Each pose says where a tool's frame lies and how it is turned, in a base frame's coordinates. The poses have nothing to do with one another.
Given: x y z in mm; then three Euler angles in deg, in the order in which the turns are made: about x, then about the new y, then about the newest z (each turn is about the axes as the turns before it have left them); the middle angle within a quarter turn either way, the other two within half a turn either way.
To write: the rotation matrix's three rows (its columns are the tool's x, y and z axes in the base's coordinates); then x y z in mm. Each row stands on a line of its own. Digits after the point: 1 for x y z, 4 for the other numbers.
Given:
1: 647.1, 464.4, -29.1, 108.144, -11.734, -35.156
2: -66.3, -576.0, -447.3, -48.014, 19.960, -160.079
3: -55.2, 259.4, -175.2, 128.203, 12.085, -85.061
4: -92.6, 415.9, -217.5, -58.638, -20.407, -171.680
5: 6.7, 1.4, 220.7, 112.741, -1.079, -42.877
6: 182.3, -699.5, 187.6, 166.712, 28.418, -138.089
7: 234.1, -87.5, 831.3, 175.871, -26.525, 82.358
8: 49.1, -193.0, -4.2, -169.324, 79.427, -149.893
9: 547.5, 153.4, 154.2, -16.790, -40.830, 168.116
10: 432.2, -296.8, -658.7, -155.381, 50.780, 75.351
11: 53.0, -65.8, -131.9, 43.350, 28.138, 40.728
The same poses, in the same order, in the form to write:
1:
0.8005, 0.5638, -0.2034
0.0213, -0.3659, -0.9304
-0.5990, 0.7405, -0.3049
647.1, 464.4, -29.1

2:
-0.8837, 0.3203, 0.3414
0.0106, -0.7154, 0.6987
0.4680, 0.6210, 0.6288
-66.3, -576.0, -447.3

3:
0.0842, 0.9742, 0.2094
0.6303, 0.1107, -0.7684
-0.7718, 0.1967, -0.6047
-55.2, 259.4, -175.2

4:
-0.9274, 0.1356, -0.3487
-0.3699, -0.4719, 0.8003
-0.0560, 0.8712, 0.4878
-92.6, 415.9, -217.5

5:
0.7327, 0.6803, -0.0188
0.2503, -0.2951, -0.9221
-0.6329, 0.6709, -0.3865
6.7, 1.4, 220.7

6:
-0.6545, 0.5875, 0.4759
0.5687, 0.7973, -0.2021
-0.4982, 0.1383, -0.8560
182.3, -699.5, 187.6

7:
0.1190, -0.8868, -0.4466
-0.9928, -0.1008, -0.0644
0.0121, 0.4510, -0.8924
234.1, -87.5, 831.3

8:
-0.1587, 0.0920, 0.9830
0.6505, 0.7588, 0.0340
-0.7428, 0.6448, -0.1803
49.1, -193.0, -4.2

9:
-0.7404, -0.1558, -0.6538
0.0123, -0.9757, 0.2186
-0.6720, 0.1538, 0.7244
547.5, 153.4, 154.2

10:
0.1599, -0.6117, 0.7747
-0.9612, 0.0823, 0.2634
-0.2249, -0.7868, -0.5748
432.2, -296.8, -658.7

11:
0.6683, -0.5754, 0.4716
0.7198, 0.3398, -0.6053
0.1880, 0.7440, 0.6412
53.0, -65.8, -131.9

